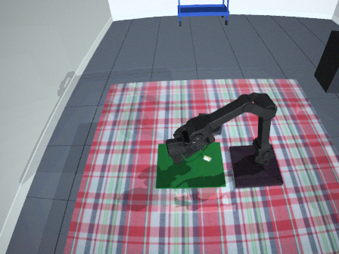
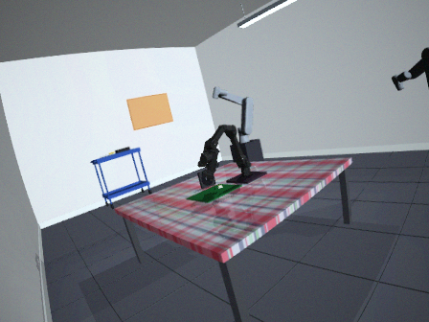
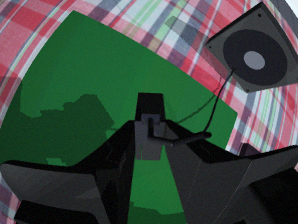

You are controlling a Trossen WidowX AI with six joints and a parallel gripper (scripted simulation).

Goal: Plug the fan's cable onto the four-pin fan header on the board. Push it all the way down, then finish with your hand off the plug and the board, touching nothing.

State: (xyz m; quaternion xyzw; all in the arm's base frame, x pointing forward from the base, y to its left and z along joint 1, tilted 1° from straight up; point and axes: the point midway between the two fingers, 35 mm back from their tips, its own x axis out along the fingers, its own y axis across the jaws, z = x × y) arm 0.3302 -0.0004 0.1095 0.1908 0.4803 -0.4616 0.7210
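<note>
Now: the green board 20 mm to the left of my gripper tip and 100 mm below it. Round my gripper tip: black fan: 100 mm behind, 160 mm to the right, 30 mm below; then white four-pin header: 80 mm behind, 90 mm below; then dark fan plug: 10 mm below.
</note>
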